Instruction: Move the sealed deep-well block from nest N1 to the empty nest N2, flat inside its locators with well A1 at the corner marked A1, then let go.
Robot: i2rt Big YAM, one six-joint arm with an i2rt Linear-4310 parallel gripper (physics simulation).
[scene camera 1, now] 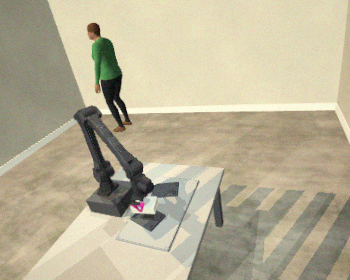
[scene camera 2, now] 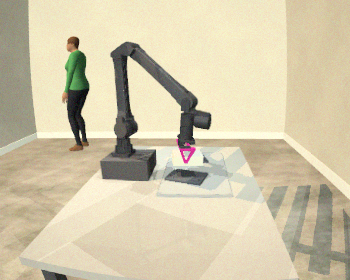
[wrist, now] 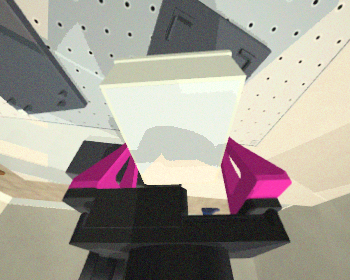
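Where they show: gripper, fingertip midpoint: (scene camera 1: pixel 143 205) (scene camera 2: pixel 184 159) (wrist: pixel 177 136); arm's base, origin of the base link: (scene camera 1: pixel 108 190) (scene camera 2: pixel 124 154).
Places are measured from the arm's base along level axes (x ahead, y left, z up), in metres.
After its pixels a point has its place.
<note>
The white sealed deep-well block (scene camera 1: pixel 149 205) {z 0.037, x 0.359, y -0.085 m} (scene camera 2: pixel 196 159) {z 0.024, x 0.360, y -0.103 m} (wrist: pixel 172 112) {z 0.039, x 0.357, y -0.061 m} is held in the air, about level, above the perforated plate. My gripper (scene camera 1: pixel 142 204) {z 0.012, x 0.305, y -0.073 m} (scene camera 2: pixel 186 153) {z 0.012, x 0.305, y -0.073 m} (wrist: pixel 177 136) {z 0.012, x 0.305, y -0.073 m} is shut on it, with one magenta finger on each side. The nearer dark nest, N1 (scene camera 1: pixel 150 222) {z -0.061, x 0.354, y -0.113 m} (scene camera 2: pixel 197 178) {z -0.061, x 0.366, y -0.111 m} (wrist: pixel 205 30) {z -0.061, x 0.384, y -0.084 m}, is empty below the block; its raised corner locators show in the wrist view. The farther nest, N2 (scene camera 1: pixel 167 189) {z -0.061, x 0.330, y 0.149 m} (wrist: pixel 35 65) {z -0.061, x 0.313, y 0.110 m}, is empty and lies farther back, at the left in the wrist view; the block mostly hides it in scene camera 2. The A1 marks cannot be read.
Both nests lie on the perforated plate (scene camera 1: pixel 175 220) {z -0.073, x 0.474, y -0.056 m} (scene camera 2: pixel 222 187) {z -0.073, x 0.474, y -0.171 m} (wrist: pixel 107 45) {z -0.073, x 0.348, y 0.021 m} on the table (scene camera 1: pixel 75 255) {z -0.086, x 0.057, y -0.402 m} (scene camera 2: pixel 150 235) {z -0.086, x 0.249, y -0.508 m}. The arm's dark base (scene camera 1: pixel 107 201) {z 0.010, x 0.073, y -0.096 m} (scene camera 2: pixel 128 166) {z -0.016, x 0.058, y -0.116 m} stands left of the plate. A person in green (scene camera 1: pixel 106 60) (scene camera 2: pixel 76 70) stands on the floor behind the table.
</note>
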